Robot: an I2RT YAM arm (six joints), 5 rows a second.
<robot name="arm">
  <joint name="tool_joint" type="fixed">
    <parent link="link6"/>
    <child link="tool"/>
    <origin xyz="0 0 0" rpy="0 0 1.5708"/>
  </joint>
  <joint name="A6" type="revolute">
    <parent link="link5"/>
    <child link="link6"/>
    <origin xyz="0 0.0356 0.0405" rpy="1.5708 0 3.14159"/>
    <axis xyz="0 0 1"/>
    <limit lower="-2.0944" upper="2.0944"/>
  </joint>
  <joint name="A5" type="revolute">
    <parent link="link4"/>
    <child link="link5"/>
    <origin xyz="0.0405 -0.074 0.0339" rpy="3.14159 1.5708 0"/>
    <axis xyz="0 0 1"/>
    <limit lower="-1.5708" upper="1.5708"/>
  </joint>
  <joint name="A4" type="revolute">
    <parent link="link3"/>
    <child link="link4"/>
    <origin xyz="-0.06 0.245 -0.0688" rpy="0 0 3.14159"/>
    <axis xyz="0 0 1"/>
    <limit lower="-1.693" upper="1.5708"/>
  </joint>
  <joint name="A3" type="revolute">
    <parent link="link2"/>
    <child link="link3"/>
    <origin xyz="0.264 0 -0.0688" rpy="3.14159 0 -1.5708"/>
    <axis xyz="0 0 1"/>
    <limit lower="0" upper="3.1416"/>
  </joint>
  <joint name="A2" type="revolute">
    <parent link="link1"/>
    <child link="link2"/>
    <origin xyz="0.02 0.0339 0.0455" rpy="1.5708 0 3.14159"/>
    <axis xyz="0 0 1"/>
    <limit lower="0" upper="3.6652"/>
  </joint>
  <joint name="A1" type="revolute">
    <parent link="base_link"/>
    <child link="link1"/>
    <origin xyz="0 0 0.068" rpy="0 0 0"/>
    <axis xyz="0 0 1"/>
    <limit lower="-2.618" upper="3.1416"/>
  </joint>
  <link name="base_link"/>
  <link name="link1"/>
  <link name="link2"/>
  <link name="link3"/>
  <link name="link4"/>
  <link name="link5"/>
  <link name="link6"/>
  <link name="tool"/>
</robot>
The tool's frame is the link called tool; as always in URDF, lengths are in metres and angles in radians.
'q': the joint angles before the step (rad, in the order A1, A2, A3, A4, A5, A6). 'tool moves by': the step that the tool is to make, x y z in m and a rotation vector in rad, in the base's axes. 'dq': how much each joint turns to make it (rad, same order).
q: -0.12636 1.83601 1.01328 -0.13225 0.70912 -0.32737
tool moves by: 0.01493 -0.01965 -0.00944 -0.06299 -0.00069 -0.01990
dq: -0.04433 0.07776 0.04110 0.09731 0.03497 -0.07619
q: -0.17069 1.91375 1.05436 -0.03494 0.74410 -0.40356
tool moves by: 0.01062 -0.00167 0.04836 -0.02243 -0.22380 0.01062
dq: -0.00092 -0.08572 0.03713 0.09862 -0.01943 0.00431
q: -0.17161 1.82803 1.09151 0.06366 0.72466 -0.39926
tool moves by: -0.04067 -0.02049 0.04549 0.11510 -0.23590 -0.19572
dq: -0.07729 -0.19698 -0.04499 -0.12206 -0.00480 0.26721
